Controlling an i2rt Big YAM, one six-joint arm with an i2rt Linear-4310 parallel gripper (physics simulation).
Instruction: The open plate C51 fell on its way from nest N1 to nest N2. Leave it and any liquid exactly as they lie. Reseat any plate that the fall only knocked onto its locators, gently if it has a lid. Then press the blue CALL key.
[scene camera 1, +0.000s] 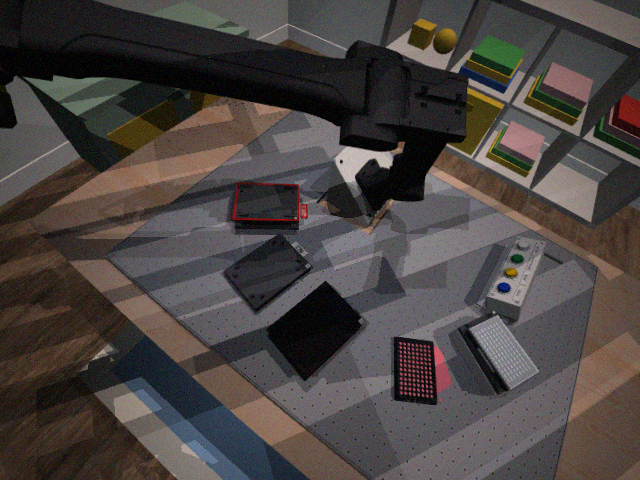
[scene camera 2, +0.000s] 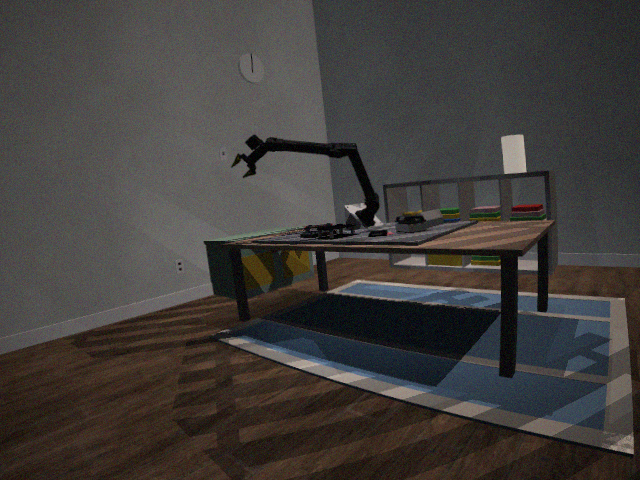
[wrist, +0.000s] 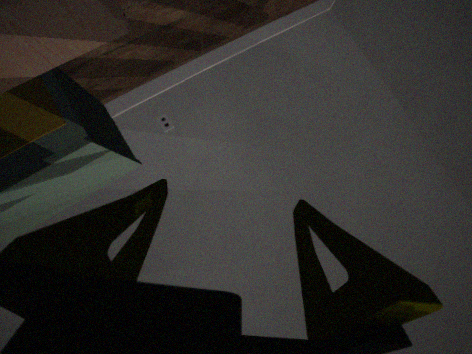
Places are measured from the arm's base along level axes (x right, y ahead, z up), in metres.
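Pixels of known places: gripper, fingertip midpoint: (scene camera 2: 237, 172) (wrist: 233, 196); arm's base at its link origin: (scene camera 1: 372, 185) (scene camera 2: 364, 218).
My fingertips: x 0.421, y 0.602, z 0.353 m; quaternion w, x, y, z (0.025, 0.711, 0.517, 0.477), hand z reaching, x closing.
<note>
Ahead of a thing's pixels: the offset from my fingertips to its middle. "*": to the spot under its first point. Level surfaces: height alone.
A plate with pink wells @[dx -0.740, dy -0.259, dz -0.397 m] (scene camera 1: 415, 369) lies on the grey mat @[dz -0.404 m] (scene camera 1: 361, 428), with a pink puddle @[* dx -0.790, dy -0.300, dz -0.403 m] (scene camera 1: 442, 367) at its right side. A white plate @[dx -0.859, dy -0.374, dz -0.328 m] (scene camera 1: 504, 351) sits raised on a dark nest, shifted toward its right side; its exact seating is unclear. A black plate or lid @[* dx -0.529, dy -0.189, dz -0.350 m] (scene camera 1: 316, 330), a dark nest @[dx -0.351, dy -0.248, dz -0.390 m] (scene camera 1: 268, 272) and a red-outlined dark nest @[dx -0.232, dy -0.385, dz -0.381 m] (scene camera 1: 266, 200) stand further left. The blue key @[* dx -0.819, dy -0.519, dz -0.335 m] (scene camera 1: 503, 287) is at the near end of the grey key box @[dx -0.848, dy -0.596, dz -0.362 m] (scene camera 1: 526, 276). My gripper (scene camera 2: 238, 171) (wrist: 233, 196) is open and empty, high and left of the table, far from the plates.
My arm (scene camera 1: 206, 67) (scene camera 2: 305, 147) stretches above the table (scene camera 1: 604, 403) (scene camera 2: 465, 250) from its base beside a white bracket (scene camera 1: 356, 162). A green cabinet (scene camera 2: 222, 266) (wrist: 90, 167) stands beyond the table's left end. A shelf unit (scene camera 2: 467, 179) stands behind.
</note>
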